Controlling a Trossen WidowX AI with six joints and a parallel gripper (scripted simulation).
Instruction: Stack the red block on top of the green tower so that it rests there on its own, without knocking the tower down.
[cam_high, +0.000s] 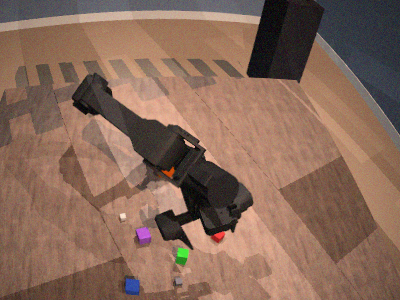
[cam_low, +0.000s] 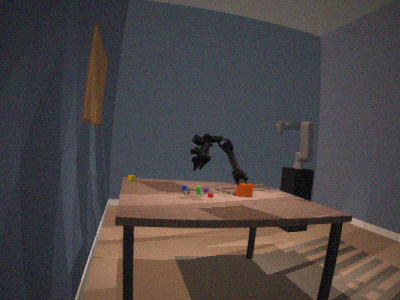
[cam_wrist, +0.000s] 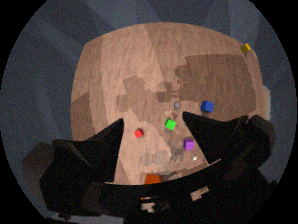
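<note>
Right now the red block is 160 mm below my gripper tip, 90 mm behind it and 70 mm to the left of it. From my gripper tip the other things lie so: purple block: 150 mm below, 120 mm to the right, 120 mm behind; then small grey cube: 160 mm below, 60 mm to the right, 30 mm ahead; then blue block: 180 mm to the right, 150 mm below, 30 mm ahead.
</note>
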